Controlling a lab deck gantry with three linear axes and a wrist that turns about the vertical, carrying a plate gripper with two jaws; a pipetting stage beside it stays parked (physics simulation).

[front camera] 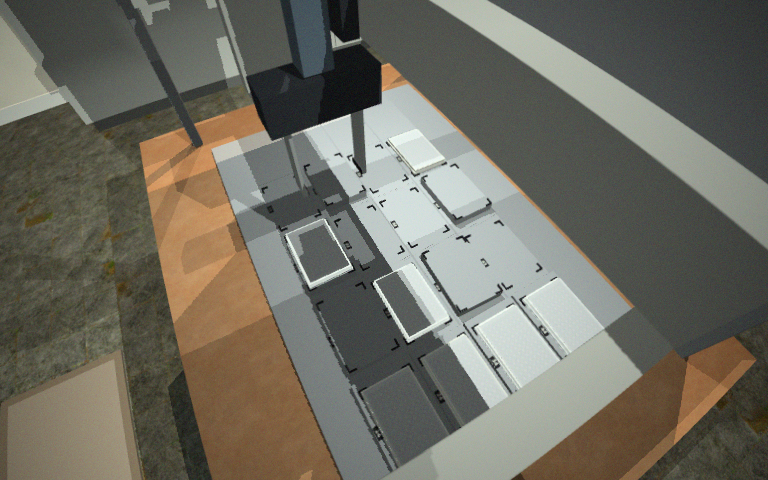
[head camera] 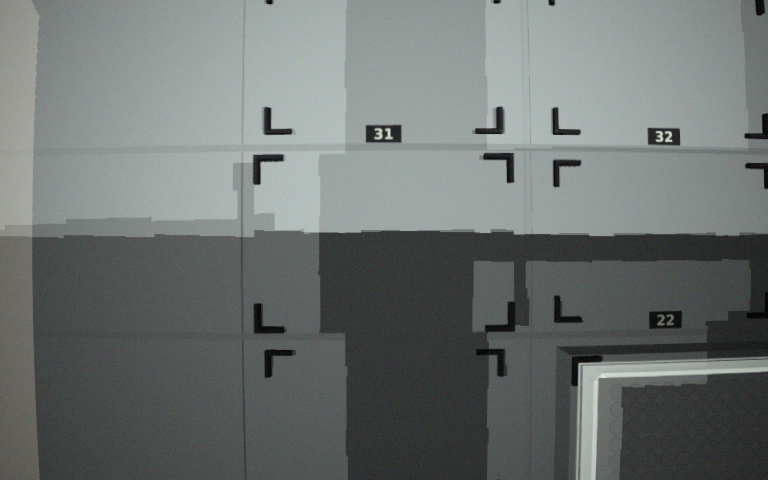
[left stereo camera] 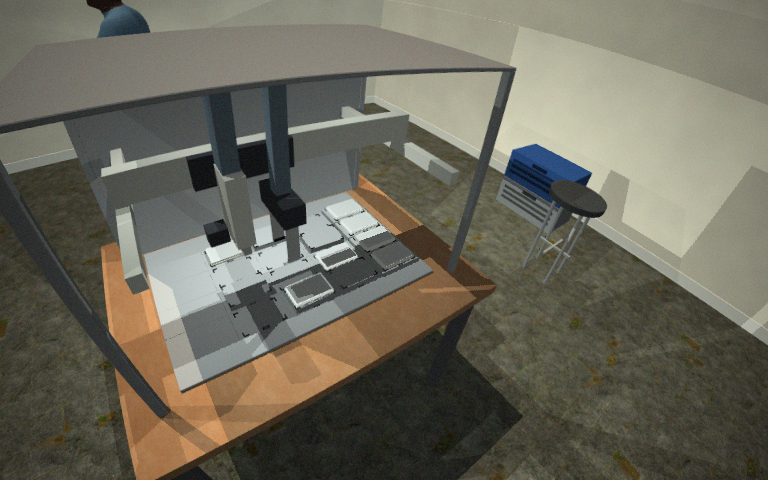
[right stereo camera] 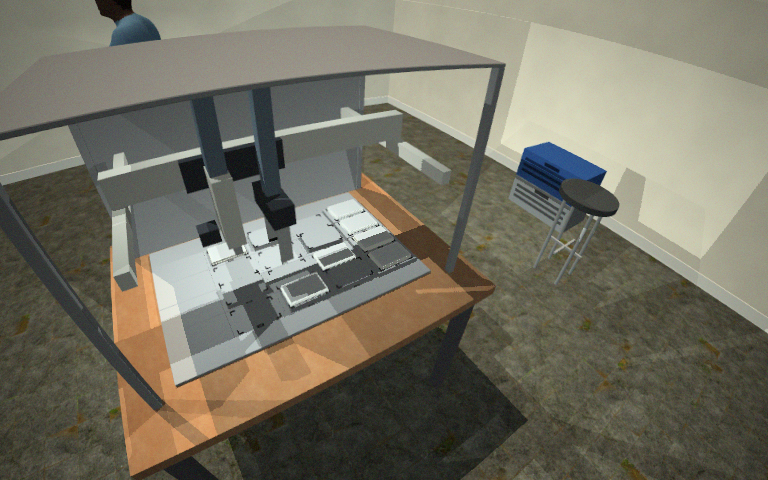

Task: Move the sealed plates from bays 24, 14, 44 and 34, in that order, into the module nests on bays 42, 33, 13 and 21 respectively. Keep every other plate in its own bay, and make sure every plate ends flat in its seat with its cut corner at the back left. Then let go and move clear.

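Frame: origin at the robot's base, x left, y back, z up, level; centimetres.
Seen in the pictures: gripper, fingertip midpoint: (front camera: 331, 178) (left stereo camera: 286, 249) (right stereo camera: 280, 249); robot's base, origin of the base link: (front camera: 263, 189) (left stereo camera: 244, 336) (right stereo camera: 239, 333).
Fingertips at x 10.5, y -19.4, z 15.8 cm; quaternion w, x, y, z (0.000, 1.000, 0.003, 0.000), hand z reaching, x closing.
Offsets run from my fingertips to a thing's top centre. "spot": to the spot under its first point.
Four flat plates stand in the end column: bay 14 plate @(dx -6.2, dy -36.2, dz -12.9 cm) (front camera: 404, 416) (left stereo camera: 392, 255), bay 24 plate @(dx +4.5, dy -36.2, dz -12.9 cm) (front camera: 461, 376) (left stereo camera: 373, 238), bay 34 plate @(dx +15.2, dy -36.2, dz -12.9 cm) (front camera: 518, 345) (left stereo camera: 358, 223) and bay 44 plate @(dx +25.9, dy -36.2, dz -12.9 cm) (front camera: 563, 314) (left stereo camera: 342, 210). Nest 42 @(dx +26.0, dy -3.0, dz -13.6 cm) (front camera: 455, 191), nest 33 @(spot: dx +14.6, dy -20.9, dz -13.9 cm) (front camera: 461, 277) (left stereo camera: 321, 236), nest 13 @(dx -6.2, dy -19.8, dz -13.6 cm) (front camera: 353, 331) and nest 21 @(dx +4.4, dy +13.0, dz -13.6 cm) (head camera: 396, 198) bear no plate. My gripper (front camera: 334, 182) (left stereo camera: 284, 250) (right stereo camera: 279, 250) is open and empty, its jaws hanging above the left-centre of the deck. It does not show in the head view. The plates' cut corners are too small to tell.
Other plates sit in bay 12 @(spot: dx -6.4, dy -4.6, dz -12.5 cm) (front camera: 318, 253) (head camera: 690, 430) (left stereo camera: 308, 289), bay 23 @(spot: dx +4.2, dy -20.6, dz -14.4 cm) (front camera: 411, 302) (left stereo camera: 336, 258) and bay 41 @(spot: dx +25.6, dy +12.3, dz -14.4 cm) (front camera: 416, 150) (left stereo camera: 220, 254). The parked pipetting stage (left stereo camera: 235, 209) (right stereo camera: 223, 209) hangs left of the gripper. Posts and a rear gantry beam (left stereo camera: 351, 135) surround the deck.
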